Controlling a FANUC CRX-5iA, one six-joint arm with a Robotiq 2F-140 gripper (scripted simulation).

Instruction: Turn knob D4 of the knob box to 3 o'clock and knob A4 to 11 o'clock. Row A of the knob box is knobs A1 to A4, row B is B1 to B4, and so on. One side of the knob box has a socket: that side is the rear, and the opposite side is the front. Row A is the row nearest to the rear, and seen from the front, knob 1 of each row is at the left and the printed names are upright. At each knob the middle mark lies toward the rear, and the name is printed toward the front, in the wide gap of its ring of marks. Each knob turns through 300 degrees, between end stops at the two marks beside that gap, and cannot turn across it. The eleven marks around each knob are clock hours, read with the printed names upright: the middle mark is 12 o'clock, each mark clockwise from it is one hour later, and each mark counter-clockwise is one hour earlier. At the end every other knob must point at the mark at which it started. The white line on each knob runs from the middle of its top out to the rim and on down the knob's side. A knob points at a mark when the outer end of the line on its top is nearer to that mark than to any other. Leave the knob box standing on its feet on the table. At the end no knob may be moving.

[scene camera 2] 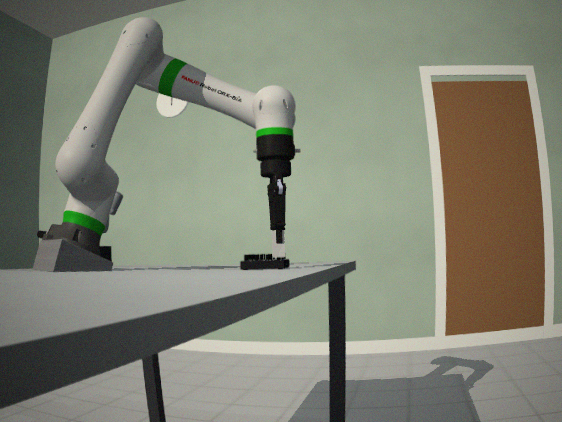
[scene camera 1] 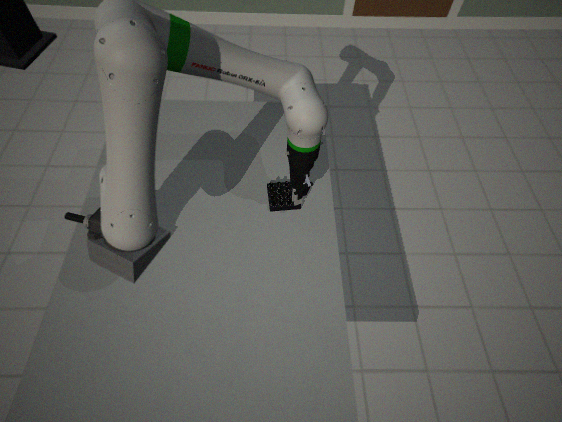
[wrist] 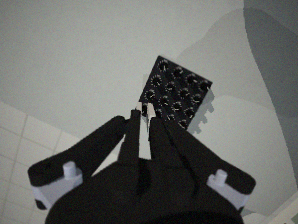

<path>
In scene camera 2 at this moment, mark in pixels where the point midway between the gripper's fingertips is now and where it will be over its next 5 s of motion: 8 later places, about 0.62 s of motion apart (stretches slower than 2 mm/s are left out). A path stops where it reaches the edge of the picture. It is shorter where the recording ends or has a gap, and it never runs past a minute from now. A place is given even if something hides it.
My gripper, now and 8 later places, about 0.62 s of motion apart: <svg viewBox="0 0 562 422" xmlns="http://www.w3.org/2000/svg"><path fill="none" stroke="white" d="M278 257L278 249L277 241L265 238L252 235L245 234L245 238L245 247L246 252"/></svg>
</path>
